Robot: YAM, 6 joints.
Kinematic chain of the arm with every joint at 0, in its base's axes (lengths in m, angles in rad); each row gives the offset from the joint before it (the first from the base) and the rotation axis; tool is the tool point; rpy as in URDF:
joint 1: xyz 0 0 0.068 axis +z
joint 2: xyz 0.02 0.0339 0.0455 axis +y
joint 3: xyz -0.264 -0.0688 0 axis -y
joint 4: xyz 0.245 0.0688 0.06 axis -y
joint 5: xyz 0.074 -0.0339 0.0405 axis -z
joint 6: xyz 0.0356 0 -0.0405 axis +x
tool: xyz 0 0 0 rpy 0 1.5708 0
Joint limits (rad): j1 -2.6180..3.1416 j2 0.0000..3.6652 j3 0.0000..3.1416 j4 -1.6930..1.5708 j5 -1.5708..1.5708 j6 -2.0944..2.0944
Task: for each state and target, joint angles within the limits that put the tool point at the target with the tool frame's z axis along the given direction. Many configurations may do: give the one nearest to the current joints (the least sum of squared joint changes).
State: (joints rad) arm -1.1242 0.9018 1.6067 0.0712 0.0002 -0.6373
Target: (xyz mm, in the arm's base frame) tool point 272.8 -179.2 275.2 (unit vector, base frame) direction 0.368 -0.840 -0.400
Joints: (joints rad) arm -0.5218 1.4471 1.0043 -0.0540 0.5758 -0.6373
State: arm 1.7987 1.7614 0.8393 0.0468 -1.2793 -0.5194
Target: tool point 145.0 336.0 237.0 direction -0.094 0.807 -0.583
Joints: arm 1.1210 1.6570 1.1322 -0.1797 -0.4506 -0.5194
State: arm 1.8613 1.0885 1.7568 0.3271 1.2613 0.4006
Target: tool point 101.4 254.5 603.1 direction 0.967 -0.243 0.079
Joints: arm 1.3216 1.7552 2.1683 1.1192 1.4917 0.4006
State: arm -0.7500 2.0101 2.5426 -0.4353 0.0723 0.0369
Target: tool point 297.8 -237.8 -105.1 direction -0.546 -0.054 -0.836
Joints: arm -0.6394 2.8468 1.6977 -0.8738 0.3781 0.0369
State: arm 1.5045 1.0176 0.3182 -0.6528 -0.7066 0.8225
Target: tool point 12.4 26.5 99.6 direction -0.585 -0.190 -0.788
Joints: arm 0.7859 1.0571 0.1552 -1.2764 -0.2835 0.8225
